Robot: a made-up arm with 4 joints. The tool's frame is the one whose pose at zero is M.
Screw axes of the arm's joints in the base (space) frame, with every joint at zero. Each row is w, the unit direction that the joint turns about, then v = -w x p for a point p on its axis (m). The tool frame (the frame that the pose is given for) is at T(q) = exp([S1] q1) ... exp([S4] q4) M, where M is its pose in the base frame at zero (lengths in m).
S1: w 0 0 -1 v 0 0 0
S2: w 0 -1 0 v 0.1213 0 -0.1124
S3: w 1 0 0 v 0 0.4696 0.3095
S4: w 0 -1 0 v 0.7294 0 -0.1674
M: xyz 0.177 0.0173 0.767 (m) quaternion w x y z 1 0 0 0
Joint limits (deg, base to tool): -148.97..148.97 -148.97..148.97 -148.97..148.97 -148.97..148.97
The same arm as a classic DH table. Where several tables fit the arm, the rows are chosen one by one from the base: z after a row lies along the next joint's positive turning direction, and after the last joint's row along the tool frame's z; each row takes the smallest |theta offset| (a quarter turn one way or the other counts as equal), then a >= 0, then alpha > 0; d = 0 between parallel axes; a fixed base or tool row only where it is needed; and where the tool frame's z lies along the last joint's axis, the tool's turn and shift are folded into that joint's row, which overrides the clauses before.
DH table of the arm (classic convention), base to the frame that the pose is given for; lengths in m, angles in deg. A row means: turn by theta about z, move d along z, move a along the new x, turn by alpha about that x. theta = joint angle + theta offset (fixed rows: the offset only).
base (fixed): d 0, theta_offset 0, a 0, alpha 180
joint 1: d -0.1213, theta_offset 0, a 0.1124, alpha -90
joint 2: d 0.3095, theta_offset 90, a 0.3483, alpha 90
joint 3: d 0.055, theta_offset 0, a 0.2598, alpha -90
joint 4: d -0.3268, theta_offset -90, a 0.0096, alpha -90
tool (fixed): d 0.0376, theta_offset 0, a 0, alpha 0
Joint limits (deg, base to tool): -148.97..148.97 -148.97..148.97 -148.97..148.97 -148.97..148.97

